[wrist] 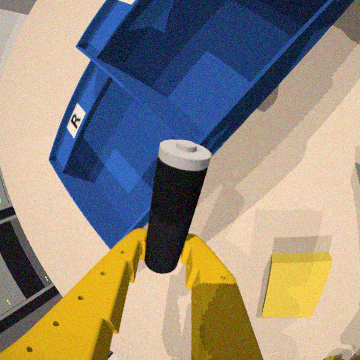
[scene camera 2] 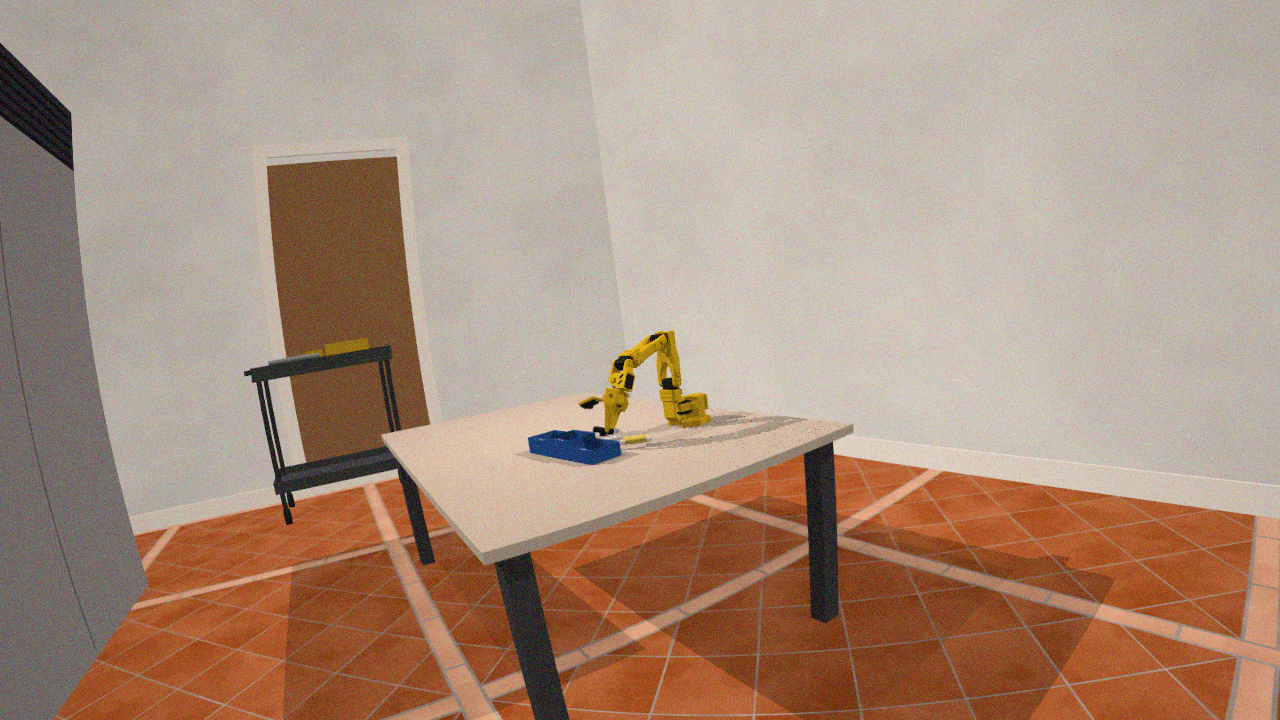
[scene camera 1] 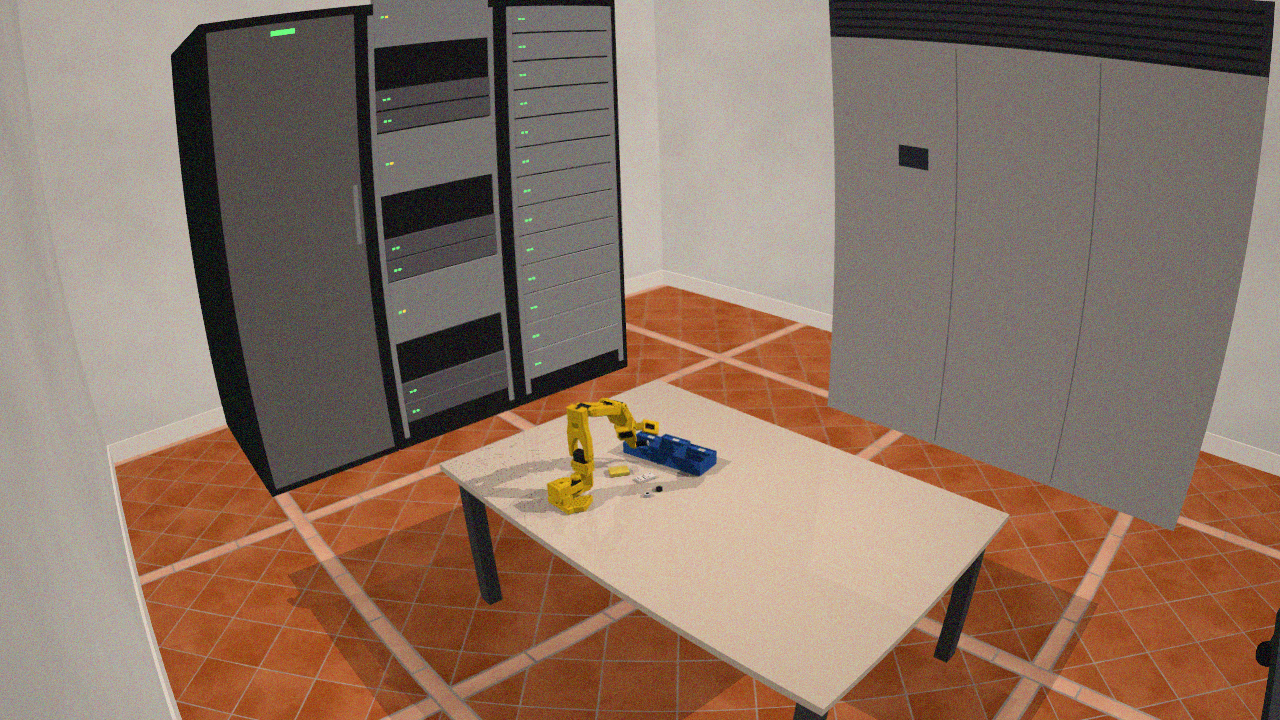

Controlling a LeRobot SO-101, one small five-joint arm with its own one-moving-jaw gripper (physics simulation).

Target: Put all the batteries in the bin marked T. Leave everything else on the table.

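Pixels of known places: hand at its tool point: [wrist: 146, 240] [scene camera 2: 607, 430] [scene camera 1: 634, 442]; arm's base at its link origin: [wrist: 351, 354] [scene camera 2: 683, 424] [scene camera 1: 577, 500].
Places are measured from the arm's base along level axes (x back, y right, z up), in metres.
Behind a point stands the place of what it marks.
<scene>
A black battery [wrist: 176, 210] @[x -0.259, y -0.038, z 0.057 m] with a silver end is between the two jaws in the wrist view, tilted, its silver end pointing away from the jaws. My gripper [wrist: 165, 246] @[x -0.254, y -0.061, z 0.051 m] [scene camera 1: 637, 442] @[x -0.254, y -0.061, z 0.051 m] [scene camera 2: 609, 431] @[x -0.254, y -0.061, z 0.051 m] is shut on this battery and holds it above the table, close to the near side of the blue bins [scene camera 1: 695, 465] @[x -0.301, y 0.122, z 0.030 m] [scene camera 2: 572, 450] @[x -0.349, y -0.064, z 0.026 m] [wrist: 102, 220] @[x -0.275, y -0.115, z 0.023 m]. The bins form one row of open compartments. The end compartment bears a label R [wrist: 75, 120] @[x -0.335, y -0.085, z 0.028 m] in the wrist view. No T label can be read in these views.
A yellow block [scene camera 1: 618, 470] @[x -0.166, y -0.031, z 0.010 m] [scene camera 2: 635, 439] @[x -0.177, y -0.049, z 0.009 m] [wrist: 296, 287] @[x -0.173, y -0.030, z 0.010 m] lies on the table [scene camera 1: 805, 555] @[x -0.199, y 0.575, z 0.000 m] [scene camera 2: 501, 505] @[x -0.579, y -0.227, z 0.000 m] near the bins. A whitish thing [scene camera 1: 645, 478] @[x -0.190, y 0.048, z 0.007 m] and a small dark thing [scene camera 1: 658, 488] @[x -0.176, y 0.112, z 0.008 m] lie beside it, too small to identify. A dark cart [scene camera 2: 335, 360] stands beyond the table.
</scene>
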